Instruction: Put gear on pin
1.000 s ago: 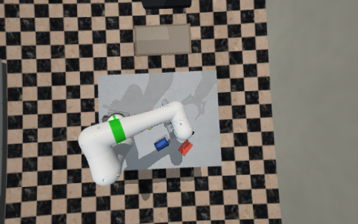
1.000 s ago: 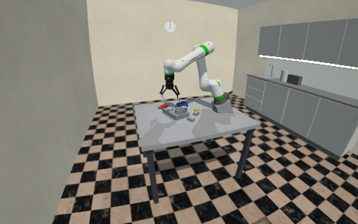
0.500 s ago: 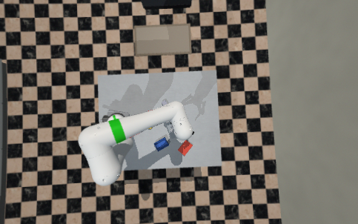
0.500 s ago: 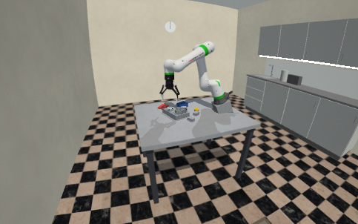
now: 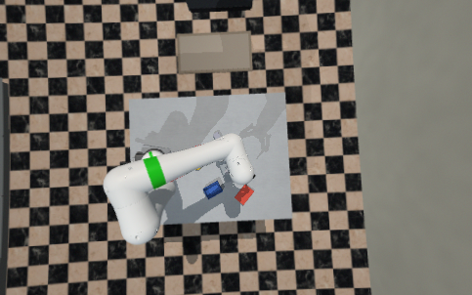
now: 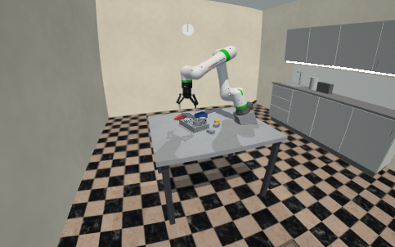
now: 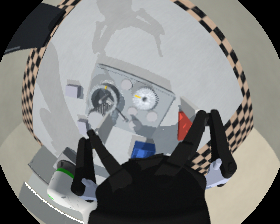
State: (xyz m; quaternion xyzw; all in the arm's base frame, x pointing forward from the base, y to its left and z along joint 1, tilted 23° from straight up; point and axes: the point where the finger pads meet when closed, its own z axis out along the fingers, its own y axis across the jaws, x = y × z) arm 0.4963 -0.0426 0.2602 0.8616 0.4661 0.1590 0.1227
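Right now the grey gear is 9 cm below my hand. The rest, counted from my hand: blue block (19 cm behind, 16 cm to the right, 13 cm below); then red block (20 cm to the right, 14 cm below, 3 cm ahead); then small yellow piece (30 cm behind, 14 cm below, 1 cm to the left).
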